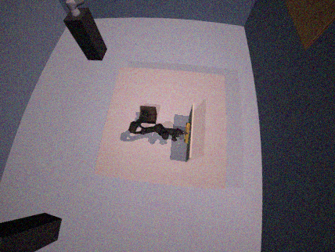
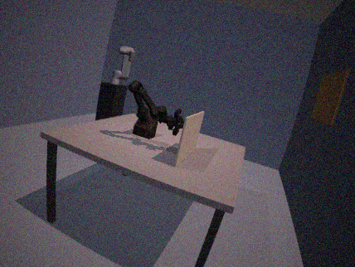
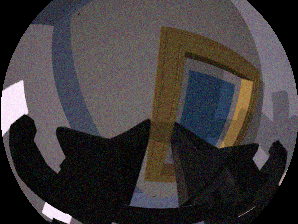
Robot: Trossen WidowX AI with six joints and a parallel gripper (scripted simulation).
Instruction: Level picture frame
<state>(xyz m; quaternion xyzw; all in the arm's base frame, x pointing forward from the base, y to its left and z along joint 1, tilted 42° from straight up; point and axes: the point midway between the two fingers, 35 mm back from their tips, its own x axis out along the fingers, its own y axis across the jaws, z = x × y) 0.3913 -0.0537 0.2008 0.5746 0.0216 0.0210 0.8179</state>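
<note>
The picture frame lies 1 cm ahead of my gripper tip, 2 cm to the left of it and 5 cm below it. The rest, counted from my gripper tip: upright wall panel 2 cm ahead, 2 cm to the left, 6 cm below.
</note>
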